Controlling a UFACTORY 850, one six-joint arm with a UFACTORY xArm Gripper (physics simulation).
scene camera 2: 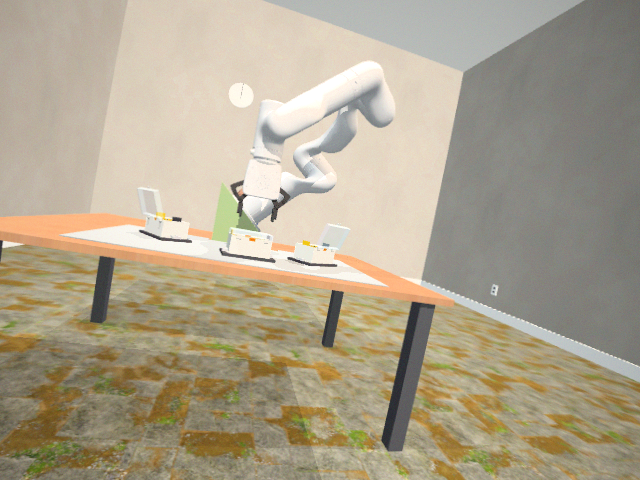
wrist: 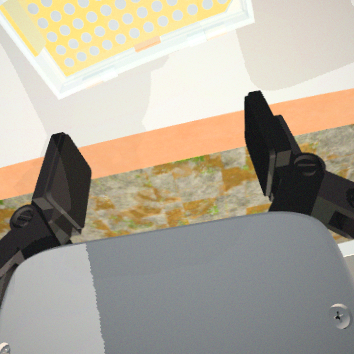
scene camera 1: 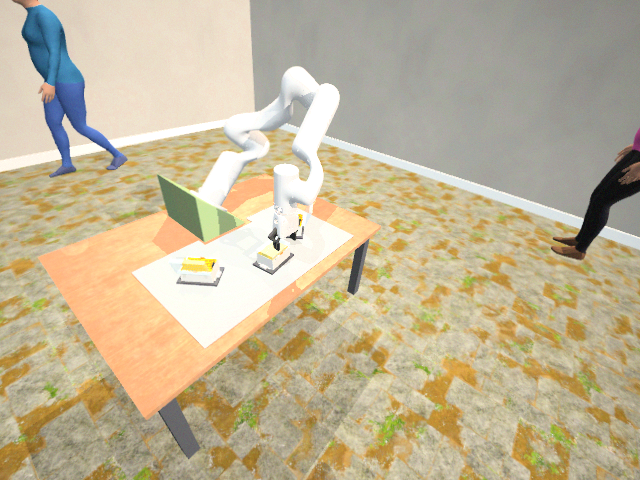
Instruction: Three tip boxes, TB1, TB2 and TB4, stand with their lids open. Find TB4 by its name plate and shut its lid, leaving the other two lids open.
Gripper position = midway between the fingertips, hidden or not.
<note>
I see my gripper (scene camera 1: 284, 244) and a pale mat (scene camera 1: 207, 312).
My gripper is seen too in the wrist view (wrist: 159, 133). The pale mat also shows in the wrist view (wrist: 286, 57).
</note>
